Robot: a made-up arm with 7 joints.
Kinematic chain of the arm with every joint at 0, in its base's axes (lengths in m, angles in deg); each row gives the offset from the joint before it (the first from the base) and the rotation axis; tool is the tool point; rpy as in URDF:
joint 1: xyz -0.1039 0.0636 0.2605 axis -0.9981 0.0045 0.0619
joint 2: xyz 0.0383 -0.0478 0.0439 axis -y
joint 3: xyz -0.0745 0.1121 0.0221 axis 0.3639 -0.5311 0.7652
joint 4: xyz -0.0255 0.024 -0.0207 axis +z
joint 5: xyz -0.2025 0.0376 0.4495 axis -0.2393 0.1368 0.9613
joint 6: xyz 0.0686 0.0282 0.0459 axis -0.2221 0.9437 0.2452
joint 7: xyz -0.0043 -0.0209 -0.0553 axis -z
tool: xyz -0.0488 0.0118 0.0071 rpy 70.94 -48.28 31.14
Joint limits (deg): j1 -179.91..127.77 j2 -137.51..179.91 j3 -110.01..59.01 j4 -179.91..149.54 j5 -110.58..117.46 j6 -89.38..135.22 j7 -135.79..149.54
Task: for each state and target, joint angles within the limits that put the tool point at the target. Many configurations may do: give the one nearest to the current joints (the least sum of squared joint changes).
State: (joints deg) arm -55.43 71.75 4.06 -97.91 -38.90 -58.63 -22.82
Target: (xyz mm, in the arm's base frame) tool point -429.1 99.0 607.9
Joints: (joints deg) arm -42.32 56.80 -7.34 -93.08 -44.44 -47.60 -26.17
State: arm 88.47 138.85 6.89 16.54 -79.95 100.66 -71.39
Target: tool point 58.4 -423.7 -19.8
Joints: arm 65.47 154.96 -1.70 4.44 -84.02 98.17 -71.81
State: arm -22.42 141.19 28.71 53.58 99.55 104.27 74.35
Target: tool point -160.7 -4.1 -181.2
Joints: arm -33.25 138.08 39.66 80.17 101.16 80.84 100.85
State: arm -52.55 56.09 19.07 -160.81 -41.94 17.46 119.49
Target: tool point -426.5 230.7 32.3
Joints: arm -38.77 105.37 49.85 -150.32 -48.64 8.55 122.97
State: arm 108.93 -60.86 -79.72 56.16 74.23 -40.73 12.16
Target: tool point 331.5 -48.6 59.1
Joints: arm 117.67 -77.00 -97.92 63.33 72.32 -36.96 8.41
